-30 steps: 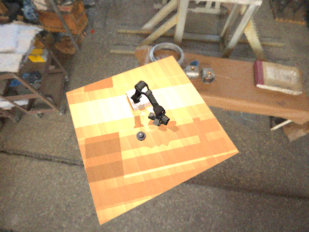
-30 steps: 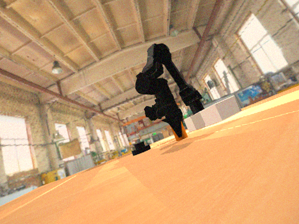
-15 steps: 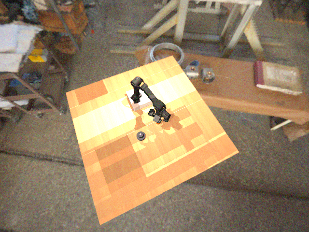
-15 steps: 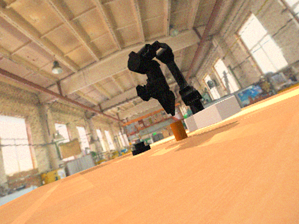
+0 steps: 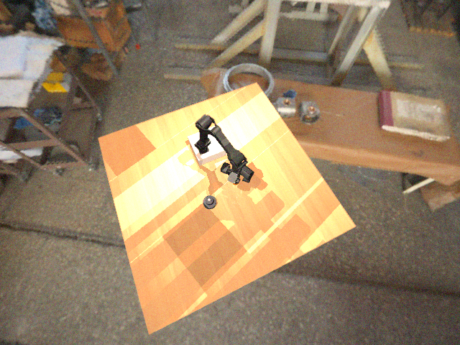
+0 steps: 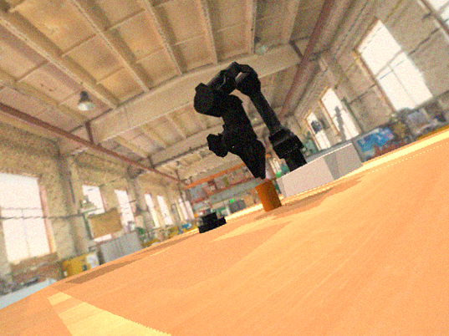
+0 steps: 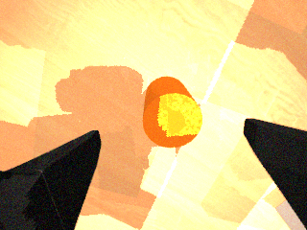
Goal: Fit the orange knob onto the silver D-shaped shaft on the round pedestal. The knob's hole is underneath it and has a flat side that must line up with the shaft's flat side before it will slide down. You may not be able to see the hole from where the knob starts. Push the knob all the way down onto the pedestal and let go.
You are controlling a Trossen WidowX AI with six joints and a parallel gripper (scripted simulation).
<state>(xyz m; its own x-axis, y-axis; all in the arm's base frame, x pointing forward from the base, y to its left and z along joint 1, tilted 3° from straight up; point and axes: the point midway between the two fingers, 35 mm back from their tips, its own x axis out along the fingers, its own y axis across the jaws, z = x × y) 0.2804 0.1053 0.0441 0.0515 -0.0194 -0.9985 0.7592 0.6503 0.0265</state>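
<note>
My gripper tip is 3 cm above the orange knob. Also, from my gripper tip: round dark pedestal 21 cm to the right, 5 cm ahead, 4 cm below.
</note>
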